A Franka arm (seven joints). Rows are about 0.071 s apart.
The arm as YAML. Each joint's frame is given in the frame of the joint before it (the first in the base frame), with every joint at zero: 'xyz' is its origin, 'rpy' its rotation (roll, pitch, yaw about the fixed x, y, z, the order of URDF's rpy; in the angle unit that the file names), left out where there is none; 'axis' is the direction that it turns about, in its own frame. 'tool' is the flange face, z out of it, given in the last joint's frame.
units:
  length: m
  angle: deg
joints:
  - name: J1
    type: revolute
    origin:
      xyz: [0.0, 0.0, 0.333]
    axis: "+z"
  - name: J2
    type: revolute
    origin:
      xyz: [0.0, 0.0, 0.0]
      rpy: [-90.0, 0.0, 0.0]
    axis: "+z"
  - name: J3
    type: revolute
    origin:
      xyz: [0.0, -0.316, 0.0]
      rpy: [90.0, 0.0, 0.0]
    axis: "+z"
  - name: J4
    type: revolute
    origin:
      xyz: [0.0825, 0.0, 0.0]
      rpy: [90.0, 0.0, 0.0]
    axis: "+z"
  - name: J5
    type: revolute
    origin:
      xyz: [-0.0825, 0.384, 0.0]
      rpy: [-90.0, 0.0, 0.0]
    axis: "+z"
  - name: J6
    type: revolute
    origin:
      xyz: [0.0, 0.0, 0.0]
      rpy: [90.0, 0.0, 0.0]
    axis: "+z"
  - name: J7
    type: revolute
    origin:
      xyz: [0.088, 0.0, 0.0]
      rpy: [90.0, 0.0, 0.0]
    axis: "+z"
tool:
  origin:
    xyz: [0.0, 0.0, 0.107]
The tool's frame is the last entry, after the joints.
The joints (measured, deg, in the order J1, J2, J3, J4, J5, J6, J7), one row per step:
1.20, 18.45, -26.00, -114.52, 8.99, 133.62, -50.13
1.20, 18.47, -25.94, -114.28, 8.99, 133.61, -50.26
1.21, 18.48, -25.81, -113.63, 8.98, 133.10, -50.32
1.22, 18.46, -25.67, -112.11, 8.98, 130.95, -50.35
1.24, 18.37, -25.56, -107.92, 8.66, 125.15, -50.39
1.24, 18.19, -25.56, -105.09, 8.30, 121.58, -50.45
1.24, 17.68, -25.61, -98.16, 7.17, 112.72, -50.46
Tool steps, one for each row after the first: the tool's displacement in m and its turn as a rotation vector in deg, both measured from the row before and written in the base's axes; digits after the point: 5 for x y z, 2 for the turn. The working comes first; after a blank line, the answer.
Tool pose at each row, in the base's axes (x y z in m, rotation vector in deg; the steps are taken from these numbers as rounded here):
0.55501, -0.24224, 0.31778, 174.37, 31.72, 2.25
0.55645, -0.24194, 0.31930, 174.20, 32.03, 2.52
0.55951, -0.24089, 0.32311, 174.13, 32.45, 2.73
0.56428, -0.23918, 0.33120, 174.60, 33.09, 2.16
0.57514, -0.23679, 0.35514, 175.52, 34.62, 0.45
0.58145, -0.23599, 0.37368, 175.73, 35.62, -0.28
0.59203, -0.23346, 0.42116, 175.98, 37.74, -2.52

0.00144, 0.00030, 0.00152, -0.08, -0.19, 0.22
0.00306, 0.00105, 0.00381, 0.03, -0.13, 0.28
0.00477, 0.00171, 0.00809, 0.49, 0.48, 0.35
0.01086, 0.00239, 0.02394, 0.94, 1.32, 0.85
0.00631, 0.00080, 0.01854, 0.30, 0.54, 0.60
0.01058, 0.00253, 0.04748, 0.40, 1.54, 1.28

